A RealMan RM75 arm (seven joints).
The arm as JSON. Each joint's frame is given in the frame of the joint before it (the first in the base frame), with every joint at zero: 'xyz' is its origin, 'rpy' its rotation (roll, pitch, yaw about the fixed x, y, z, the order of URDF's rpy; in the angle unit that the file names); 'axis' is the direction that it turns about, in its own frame. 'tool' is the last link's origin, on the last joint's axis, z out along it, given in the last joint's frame.
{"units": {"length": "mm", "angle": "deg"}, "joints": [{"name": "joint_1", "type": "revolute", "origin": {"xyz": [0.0, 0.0, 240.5], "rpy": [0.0, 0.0, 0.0]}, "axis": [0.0, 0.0, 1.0]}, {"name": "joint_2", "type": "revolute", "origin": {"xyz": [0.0, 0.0, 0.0], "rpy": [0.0, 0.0, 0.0]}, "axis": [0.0, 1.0, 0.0]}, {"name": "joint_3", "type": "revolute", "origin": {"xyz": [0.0, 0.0, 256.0], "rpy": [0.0, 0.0, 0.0]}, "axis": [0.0, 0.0, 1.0]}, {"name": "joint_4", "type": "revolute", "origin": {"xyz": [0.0, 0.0, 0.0], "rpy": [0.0, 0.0, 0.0]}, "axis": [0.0, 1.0, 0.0]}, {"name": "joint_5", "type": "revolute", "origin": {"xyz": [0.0, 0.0, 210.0], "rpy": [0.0, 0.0, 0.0]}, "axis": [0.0, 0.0, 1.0]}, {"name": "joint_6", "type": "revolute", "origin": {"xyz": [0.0, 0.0, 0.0], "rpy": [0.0, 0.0, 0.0]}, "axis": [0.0, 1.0, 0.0]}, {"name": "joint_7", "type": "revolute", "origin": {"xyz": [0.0, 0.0, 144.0], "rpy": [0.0, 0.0, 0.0]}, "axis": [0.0, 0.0, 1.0]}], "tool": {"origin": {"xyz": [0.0, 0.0, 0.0], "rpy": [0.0, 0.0, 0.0]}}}
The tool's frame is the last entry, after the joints.
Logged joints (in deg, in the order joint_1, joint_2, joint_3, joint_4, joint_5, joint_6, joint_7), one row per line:
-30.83 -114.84 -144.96 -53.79 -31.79 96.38 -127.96
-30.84 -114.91 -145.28 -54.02 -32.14 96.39 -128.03
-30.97 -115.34 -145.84 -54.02 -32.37 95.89 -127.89
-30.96 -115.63 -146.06 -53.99 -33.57 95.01 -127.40
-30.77 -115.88 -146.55 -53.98 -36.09 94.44 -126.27
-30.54 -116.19 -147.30 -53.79 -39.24 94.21 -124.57
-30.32 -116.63 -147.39 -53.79 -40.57 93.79 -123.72
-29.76 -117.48 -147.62 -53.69 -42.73 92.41 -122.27
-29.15 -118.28 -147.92 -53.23 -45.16 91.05 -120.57
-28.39 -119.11 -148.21 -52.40 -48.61 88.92 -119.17
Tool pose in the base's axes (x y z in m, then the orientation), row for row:
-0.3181 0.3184 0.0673 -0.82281 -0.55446 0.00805 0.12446
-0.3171 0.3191 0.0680 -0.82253 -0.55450 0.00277 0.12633
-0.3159 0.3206 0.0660 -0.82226 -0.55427 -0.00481 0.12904
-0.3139 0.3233 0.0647 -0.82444 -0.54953 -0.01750 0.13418
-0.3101 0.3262 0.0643 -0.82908 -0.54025 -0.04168 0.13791
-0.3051 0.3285 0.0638 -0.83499 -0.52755 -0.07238 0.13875
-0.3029 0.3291 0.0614 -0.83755 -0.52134 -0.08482 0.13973
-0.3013 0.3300 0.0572 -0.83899 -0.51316 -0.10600 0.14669
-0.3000 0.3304 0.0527 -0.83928 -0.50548 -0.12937 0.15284
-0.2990 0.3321 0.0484 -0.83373 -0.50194 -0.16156 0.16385
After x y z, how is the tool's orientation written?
As a quaternion, x y z w.
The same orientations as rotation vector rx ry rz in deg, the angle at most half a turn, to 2 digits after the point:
-137.41 -92.59 1.34
-137.22 -92.50 0.46
-136.96 -92.32 -0.80
-136.92 -91.27 -2.91
-137.40 -89.54 -6.91
-138.32 -87.39 -11.99
-138.66 -86.31 -14.04
-138.36 -84.63 -17.48
-137.93 -83.07 -21.26
-136.19 -81.99 -26.39

